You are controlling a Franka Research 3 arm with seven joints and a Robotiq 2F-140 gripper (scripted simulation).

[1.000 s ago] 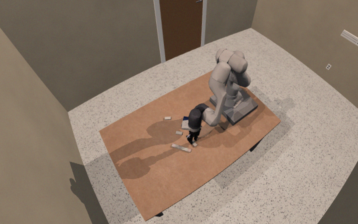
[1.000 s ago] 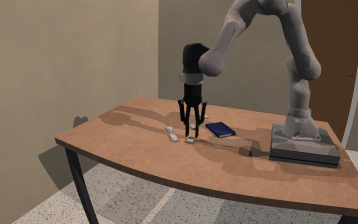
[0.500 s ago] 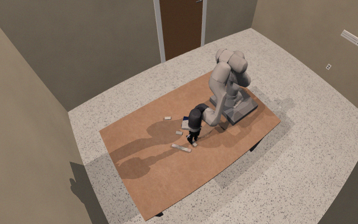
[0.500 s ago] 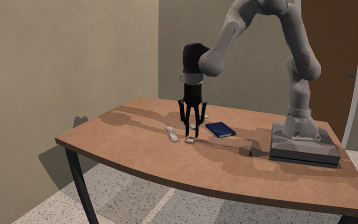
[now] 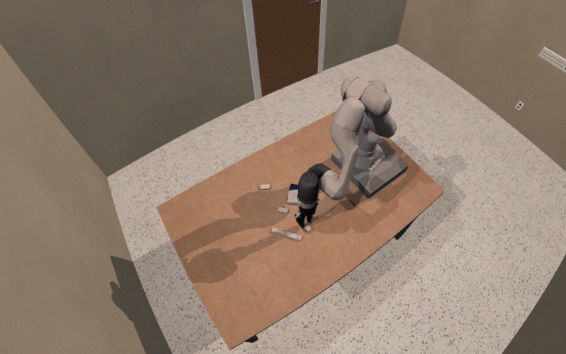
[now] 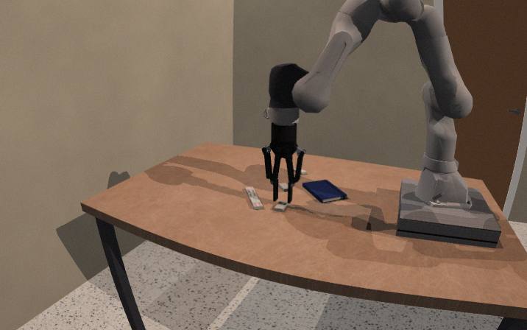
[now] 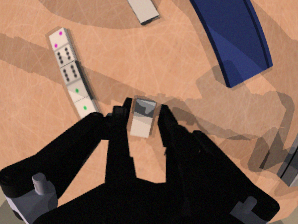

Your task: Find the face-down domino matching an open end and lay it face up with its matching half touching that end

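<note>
My gripper is now 20 mm to the right of the domino and 50 mm above it. The rest, counted from my hand: dark blue book: 90 mm behind, 160 mm to the right, 40 mm below.
</note>
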